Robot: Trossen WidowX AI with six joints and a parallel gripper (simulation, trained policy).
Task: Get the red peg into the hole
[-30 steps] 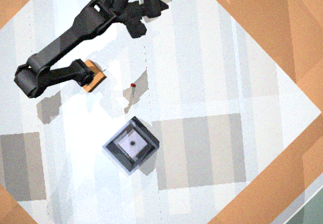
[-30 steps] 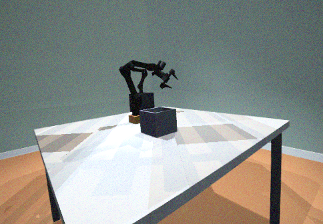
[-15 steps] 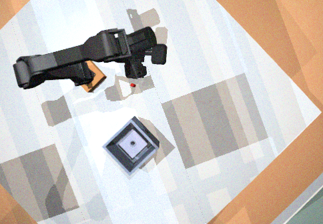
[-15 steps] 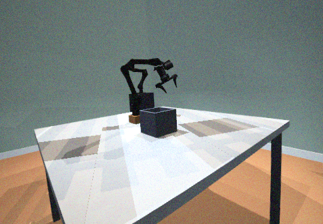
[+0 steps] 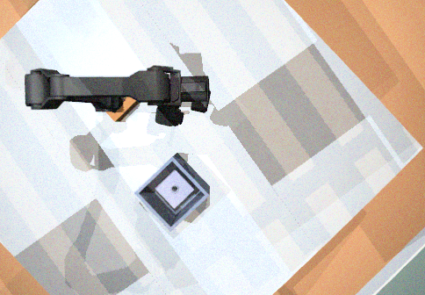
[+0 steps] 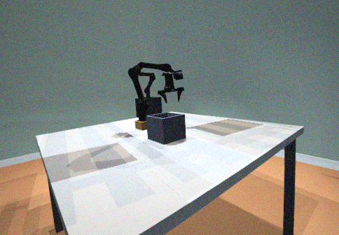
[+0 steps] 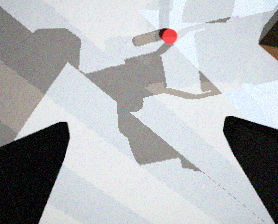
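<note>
The red peg is 5 cm to the right of my gripper tip and 14 cm below it. From my gripper tip the other things lie so: plate 16 cm ahead, 24 cm to the right, 13 cm below.
</note>
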